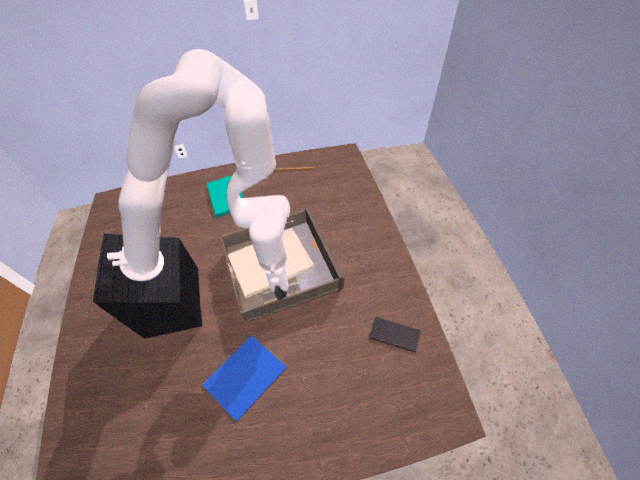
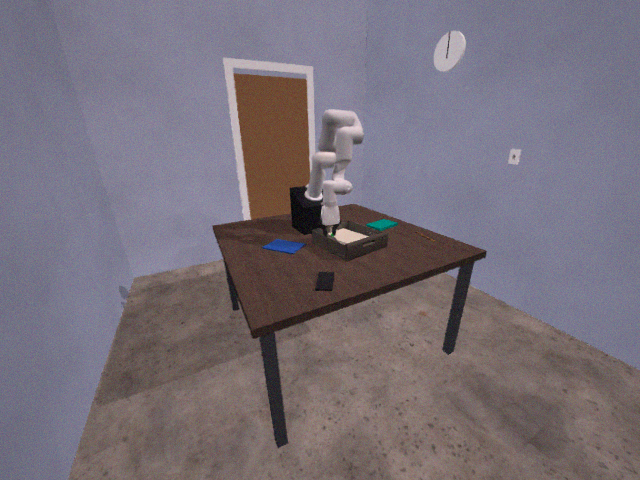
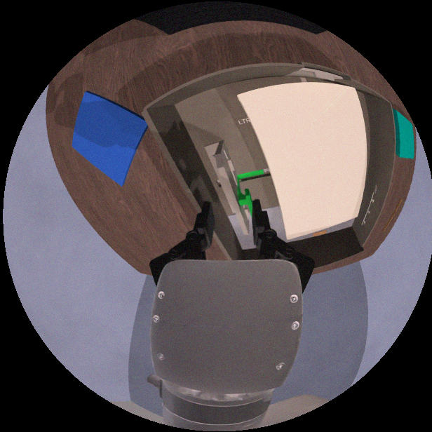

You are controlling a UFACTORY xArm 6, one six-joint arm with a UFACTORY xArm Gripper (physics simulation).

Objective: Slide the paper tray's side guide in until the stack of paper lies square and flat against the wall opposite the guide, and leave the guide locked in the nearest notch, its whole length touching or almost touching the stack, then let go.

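Pixels of known places: gripper, fingertip midpoint: (image 1: 280, 289) (image 2: 329, 235); arm's base, origin of the base link: (image 1: 141, 262) (image 2: 313, 195).
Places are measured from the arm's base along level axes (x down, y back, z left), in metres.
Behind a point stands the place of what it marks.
The grey-brown paper tray (image 1: 310, 296) @(x 0.200, y -0.429, z -0.209 m) (image 2: 361, 249) @(x 0.189, y -0.549, z -0.123 m) (image 3: 225, 76) stands on the table. The cream paper stack (image 1: 247, 268) @(x 0.192, y -0.281, z -0.028 m) (image 2: 351, 236) @(x 0.191, y -0.376, z -0.016 m) (image 3: 320, 155) lies in it, slightly turned to the walls. The side guide (image 3: 231, 194) is a thin upright strip near one long wall, with a floor strip between it and the stack. Its green lever (image 3: 245, 196) faces the stack. My gripper (image 1: 280, 292) @(x 0.153, y -0.351, z -0.169 m) (image 2: 329, 231) @(x 0.153, y -0.351, z -0.169 m) (image 3: 232, 209) is partly open, low at the guide's end. One finger is on the lever's side, seemingly against it; the other stands apart on the wall side. Contact below the fingertips is hidden.
A blue folder-like sheet (image 1: 245, 378) @(x 0.224, y -0.149, z -0.359 m) (image 2: 283, 245) @(x 0.224, y -0.145, z -0.354 m) (image 3: 107, 137) lies outside the guide-side wall. A teal block (image 1: 219, 196) @(x 0.214, y -0.280, z 0.372 m) (image 2: 382, 224) @(x 0.214, y -0.322, z 0.361 m) (image 3: 404, 134) and an orange-brown stick (image 1: 294, 168) @(x 0.226, y -0.630, z 0.394 m) (image 2: 425, 236) @(x 0.226, y -0.636, z 0.389 m) lie beyond the opposite wall. A dark slab (image 1: 394, 334) @(x 0.224, y -0.608, z -0.433 m) (image 2: 325, 281) @(x 0.224, y -0.622, z -0.441 m) lies farther off.
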